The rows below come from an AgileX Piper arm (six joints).
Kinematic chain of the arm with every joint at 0, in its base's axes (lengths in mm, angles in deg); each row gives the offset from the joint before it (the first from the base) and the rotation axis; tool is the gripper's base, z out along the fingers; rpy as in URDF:
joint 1: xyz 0 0 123 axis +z
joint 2: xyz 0 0 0 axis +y
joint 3: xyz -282.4 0 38.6 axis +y
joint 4: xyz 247.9 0 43.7 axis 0.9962 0 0.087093
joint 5: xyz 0 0 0 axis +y
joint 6: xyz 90.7 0 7.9 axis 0.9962 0 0.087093
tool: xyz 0 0 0 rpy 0 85.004 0
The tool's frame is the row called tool.
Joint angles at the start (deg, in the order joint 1, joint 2, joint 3, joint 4, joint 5, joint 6): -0.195, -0.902, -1.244, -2.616, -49.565, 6.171
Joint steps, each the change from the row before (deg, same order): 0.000, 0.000, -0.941, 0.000, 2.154, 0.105; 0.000, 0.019, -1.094, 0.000, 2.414, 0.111; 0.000, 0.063, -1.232, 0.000, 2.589, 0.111; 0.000, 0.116, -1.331, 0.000, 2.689, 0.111
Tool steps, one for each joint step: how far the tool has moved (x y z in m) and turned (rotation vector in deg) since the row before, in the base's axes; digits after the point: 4 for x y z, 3 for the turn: 0.0007, -0.0001, 0.0030, 0.076, 1.214, -0.010; 0.0006, -0.0001, 0.0035, 0.085, 1.340, -0.018; 0.0005, -0.0001, 0.0039, 0.091, 1.421, -0.027; 0.0005, -0.0001, 0.0043, 0.097, 1.474, -0.033
